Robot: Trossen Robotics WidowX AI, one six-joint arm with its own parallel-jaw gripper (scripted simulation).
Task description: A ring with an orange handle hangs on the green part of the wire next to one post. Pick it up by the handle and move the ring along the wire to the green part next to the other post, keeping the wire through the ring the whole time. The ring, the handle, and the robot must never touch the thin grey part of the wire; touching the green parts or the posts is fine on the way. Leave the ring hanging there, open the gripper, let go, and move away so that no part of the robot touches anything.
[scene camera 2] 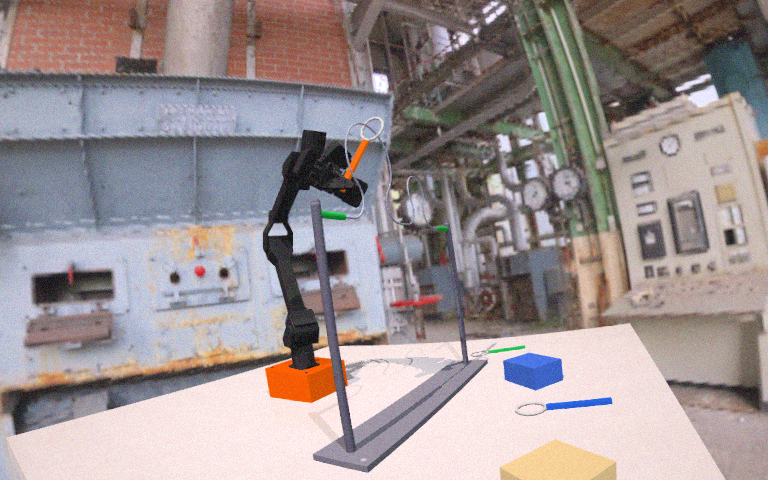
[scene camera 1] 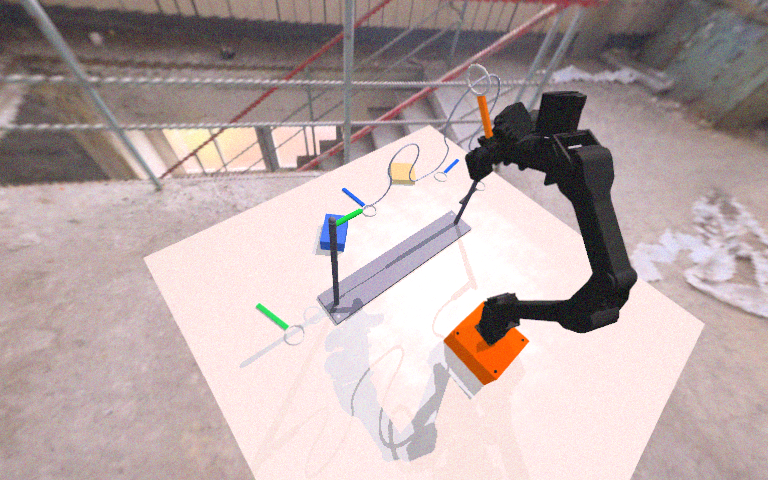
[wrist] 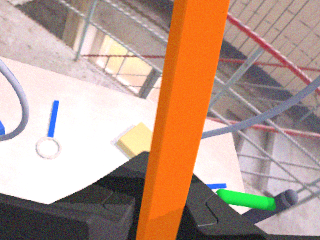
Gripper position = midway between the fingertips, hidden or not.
Note:
In view: my gripper [scene camera 1: 479, 139] and a tan block [wrist: 139, 138].
My gripper also shows in scene camera 2 [scene camera 2: 355, 186] and in the wrist view [wrist: 156, 163].

